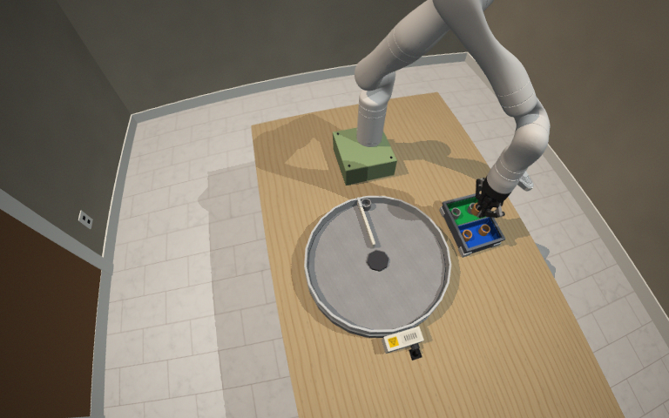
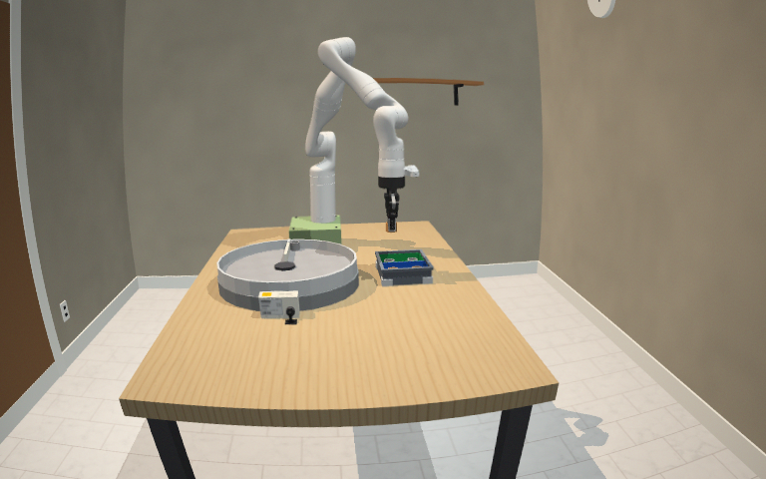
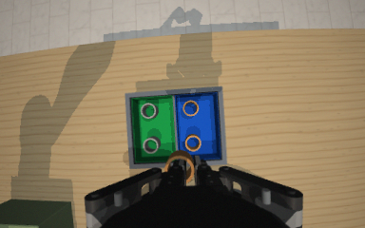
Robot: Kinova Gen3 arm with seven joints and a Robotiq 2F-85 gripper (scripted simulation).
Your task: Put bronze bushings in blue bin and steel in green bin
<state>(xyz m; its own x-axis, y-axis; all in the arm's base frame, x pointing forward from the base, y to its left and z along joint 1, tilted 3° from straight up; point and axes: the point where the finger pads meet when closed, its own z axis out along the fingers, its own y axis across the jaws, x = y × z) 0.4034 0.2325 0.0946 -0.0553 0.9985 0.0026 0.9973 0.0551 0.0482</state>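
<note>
The blue bin is 140 mm below my hand, 30 mm to the left of it and 30 mm behind it. From my hand the other things lie so: turntable: 310 mm to the right, 110 mm below, 50 mm ahead.
</note>
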